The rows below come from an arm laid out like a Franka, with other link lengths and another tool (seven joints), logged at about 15 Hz.
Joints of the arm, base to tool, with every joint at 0 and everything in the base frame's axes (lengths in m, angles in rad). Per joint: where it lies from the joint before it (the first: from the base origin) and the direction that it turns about. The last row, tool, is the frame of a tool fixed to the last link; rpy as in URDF.
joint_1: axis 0 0 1 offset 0 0 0.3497
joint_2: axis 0 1 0 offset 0 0 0
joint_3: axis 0 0 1 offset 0 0 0.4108
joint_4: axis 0 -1 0 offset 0.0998 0 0
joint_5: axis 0 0 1 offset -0.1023 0 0.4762
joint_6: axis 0 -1 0 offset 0 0 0
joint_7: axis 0 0 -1 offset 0.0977 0 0
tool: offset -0.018 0.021 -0.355 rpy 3.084 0 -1.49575
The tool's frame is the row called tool.
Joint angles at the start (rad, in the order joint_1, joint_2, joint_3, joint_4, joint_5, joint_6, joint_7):
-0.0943 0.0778 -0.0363 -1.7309 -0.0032 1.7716 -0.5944
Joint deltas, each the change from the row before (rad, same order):
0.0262 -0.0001 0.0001 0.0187 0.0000 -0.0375 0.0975
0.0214 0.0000 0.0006 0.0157 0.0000 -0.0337 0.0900
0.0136 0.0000 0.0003 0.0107 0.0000 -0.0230 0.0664
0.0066 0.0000 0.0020 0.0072 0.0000 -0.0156 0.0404
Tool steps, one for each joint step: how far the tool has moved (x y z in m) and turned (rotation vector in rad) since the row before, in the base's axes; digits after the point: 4 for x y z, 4 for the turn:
-0.0035 0.0208 0.0081 -0.0024 0.0185 -0.0713
-0.0041 0.0174 0.0067 -0.0041 0.0179 -0.0680
-0.0030 0.0111 0.0046 -0.0044 0.0123 -0.0524
-0.0022 0.0068 0.0031 -0.0030 0.0084 -0.0317

